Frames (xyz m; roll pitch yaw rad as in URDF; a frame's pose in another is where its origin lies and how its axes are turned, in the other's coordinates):
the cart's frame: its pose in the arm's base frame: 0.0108 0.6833 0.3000 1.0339 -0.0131 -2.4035
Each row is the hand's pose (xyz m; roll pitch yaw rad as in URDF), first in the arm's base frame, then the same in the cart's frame.
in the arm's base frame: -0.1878 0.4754 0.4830 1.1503 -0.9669 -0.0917
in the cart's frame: 0.2892 0.1643 0.0743 1.7766 -0.0636 1.9533
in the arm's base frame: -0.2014 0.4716 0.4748 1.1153 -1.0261 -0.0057
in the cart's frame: 0.3017 0.1539 0.0755 1.8138 -0.1389 1.9538
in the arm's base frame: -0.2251 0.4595 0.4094 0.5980 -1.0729 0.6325
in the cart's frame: 0.3265 0.0938 0.0479 1.8128 -0.4216 2.1035
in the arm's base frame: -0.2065 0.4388 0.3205 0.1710 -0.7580 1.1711
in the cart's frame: 0.3255 0.0317 -0.0215 1.5894 -0.6660 2.5442
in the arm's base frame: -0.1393 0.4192 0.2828 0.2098 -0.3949 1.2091
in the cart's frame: 0.2885 0.0302 -0.0918 1.3836 -0.5970 2.9892
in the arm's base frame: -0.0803 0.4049 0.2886 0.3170 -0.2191 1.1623
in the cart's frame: 0.2545 0.0613 -0.1318 1.3931 -0.4806 -3.1318
